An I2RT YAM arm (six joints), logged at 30 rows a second.
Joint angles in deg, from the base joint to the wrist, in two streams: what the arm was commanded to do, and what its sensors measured. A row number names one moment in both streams.
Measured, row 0: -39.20 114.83 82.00 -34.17 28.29 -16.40
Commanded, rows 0 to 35: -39.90 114.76 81.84 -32.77 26.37 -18.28; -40.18 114.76 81.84 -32.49 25.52 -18.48; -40.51 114.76 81.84 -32.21 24.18 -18.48; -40.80 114.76 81.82 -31.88 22.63 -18.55; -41.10 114.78 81.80 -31.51 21.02 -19.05; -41.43 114.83 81.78 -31.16 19.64 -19.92; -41.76 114.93 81.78 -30.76 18.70 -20.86; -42.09 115.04 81.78 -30.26 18.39 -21.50; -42.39 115.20 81.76 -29.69 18.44 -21.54; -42.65 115.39 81.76 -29.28 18.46 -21.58; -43.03 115.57 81.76 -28.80 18.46 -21.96; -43.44 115.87 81.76 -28.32 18.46 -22.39; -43.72 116.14 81.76 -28.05 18.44 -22.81; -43.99 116.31 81.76 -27.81 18.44 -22.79; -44.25 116.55 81.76 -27.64 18.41 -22.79; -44.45 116.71 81.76 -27.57 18.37 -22.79; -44.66 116.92 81.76 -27.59 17.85 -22.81; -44.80 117.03 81.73 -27.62 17.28 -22.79; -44.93 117.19 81.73 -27.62 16.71 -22.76; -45.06 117.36 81.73 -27.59 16.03 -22.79; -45.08 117.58 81.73 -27.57 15.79 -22.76; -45.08 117.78 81.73 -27.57 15.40 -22.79; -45.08 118.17 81.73 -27.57 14.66 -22.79; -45.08 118.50 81.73 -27.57 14.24 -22.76; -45.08 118.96 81.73 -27.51 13.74 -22.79; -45.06 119.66 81.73 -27.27 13.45 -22.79; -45.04 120.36 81.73 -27.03 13.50 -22.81; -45.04 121.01 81.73 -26.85 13.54 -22.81; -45.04 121.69 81.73 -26.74 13.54 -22.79; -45.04 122.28 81.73 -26.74 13.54 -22.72; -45.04 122.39 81.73 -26.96 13.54 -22.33; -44.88 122.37 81.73 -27.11 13.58 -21.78; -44.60 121.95 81.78 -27.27 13.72 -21.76; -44.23 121.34 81.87 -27.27 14.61 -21.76; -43.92 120.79 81.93 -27.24 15.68 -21.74; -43.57 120.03 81.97 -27.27 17.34 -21.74
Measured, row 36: -44.53 121.84 81.97 -27.22 14.90 -22.31
